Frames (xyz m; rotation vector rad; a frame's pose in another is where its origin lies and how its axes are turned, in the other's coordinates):
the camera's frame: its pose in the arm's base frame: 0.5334 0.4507 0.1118 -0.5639 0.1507 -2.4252
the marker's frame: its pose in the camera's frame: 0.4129 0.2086 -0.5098 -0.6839 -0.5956 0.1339
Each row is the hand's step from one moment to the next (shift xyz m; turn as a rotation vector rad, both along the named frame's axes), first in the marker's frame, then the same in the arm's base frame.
Working: the marker's frame: its pose in the arm's base frame: 0.1391 0.0178 -0.2502 -1.4895 0.7417 -1.9352

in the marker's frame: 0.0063 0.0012 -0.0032 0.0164 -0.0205 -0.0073
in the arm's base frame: -0.0043 -0.0052 0.0025 -0.0128 0.0024 0.0239
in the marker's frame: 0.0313 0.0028 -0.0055 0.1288 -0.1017 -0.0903
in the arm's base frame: -0.0115 -0.0244 0.0171 -0.1258 -0.0183 0.1376
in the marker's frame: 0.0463 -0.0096 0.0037 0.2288 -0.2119 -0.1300
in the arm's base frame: -0.0071 -0.0277 0.0379 -0.1973 -0.0138 0.2739
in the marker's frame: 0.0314 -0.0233 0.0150 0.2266 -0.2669 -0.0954
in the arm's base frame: 0.0055 -0.0084 0.0407 -0.1693 0.0223 0.3202
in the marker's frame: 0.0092 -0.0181 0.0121 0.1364 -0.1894 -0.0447
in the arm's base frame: 0.0078 0.0046 0.0218 -0.0927 0.0318 0.2165
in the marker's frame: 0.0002 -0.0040 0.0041 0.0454 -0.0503 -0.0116
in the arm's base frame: 0.0035 0.0022 0.0039 -0.0263 0.0017 0.0635
